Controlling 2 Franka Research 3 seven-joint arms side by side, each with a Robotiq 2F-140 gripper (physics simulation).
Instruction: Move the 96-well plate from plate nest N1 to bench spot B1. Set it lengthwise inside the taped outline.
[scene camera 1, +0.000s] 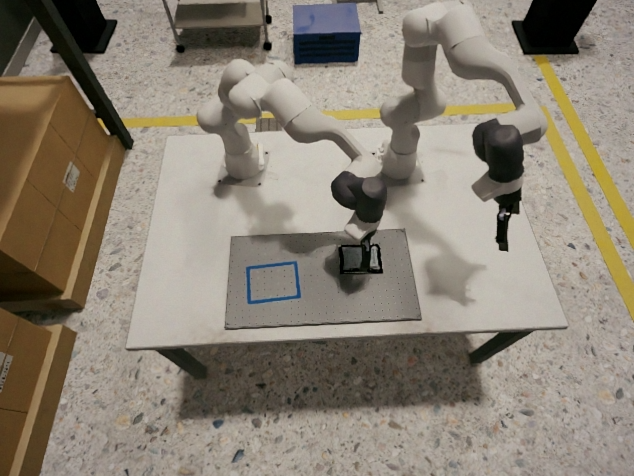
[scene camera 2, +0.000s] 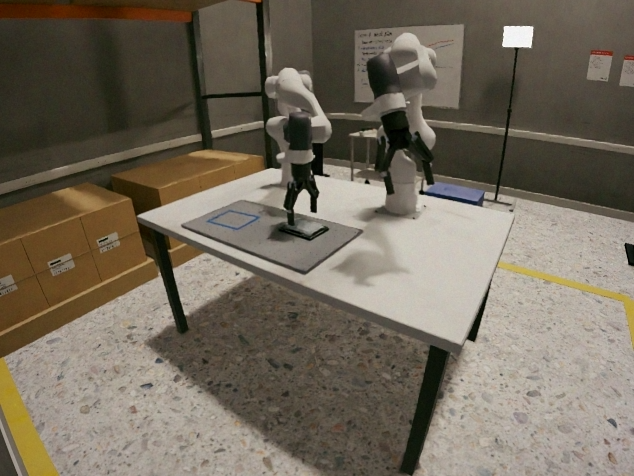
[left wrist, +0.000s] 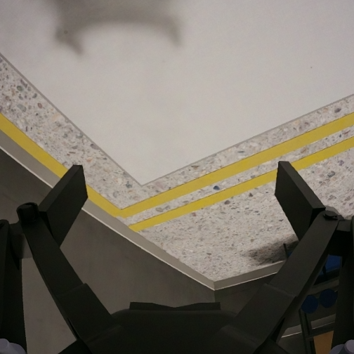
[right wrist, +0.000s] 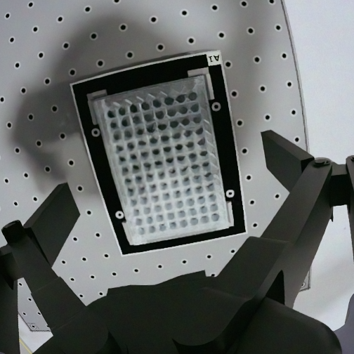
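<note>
The clear 96-well plate (scene camera 1: 351, 257) (scene camera 2: 308, 226) (right wrist: 165, 165) sits in the black-framed nest (scene camera 2: 294, 235) (right wrist: 226, 150), whose A1 label shows in the right wrist view. My right gripper (scene camera 1: 366, 251) (scene camera 2: 302, 215) (right wrist: 165, 174) is open and empty above the plate, its fingers spread to either side of the plate's long sides in the right wrist view. The blue taped outline (scene camera 1: 273, 299) (scene camera 2: 221, 225) is empty, on the picture's left part of the grey board. My left gripper (scene camera 2: 410, 184) (left wrist: 179, 179) is open and empty, high over the table's right side in scene camera 1.
The grey perforated board (scene camera 1: 322, 312) (scene camera 2: 307, 263) lies on the white table (scene camera 1: 184, 215) (scene camera 2: 409, 286) and bears the nest and the outline. Both arm bases stand at the table's back. Cardboard boxes (scene camera 1: 30, 204) (scene camera 2: 61, 240) are beside the table at the picture's left.
</note>
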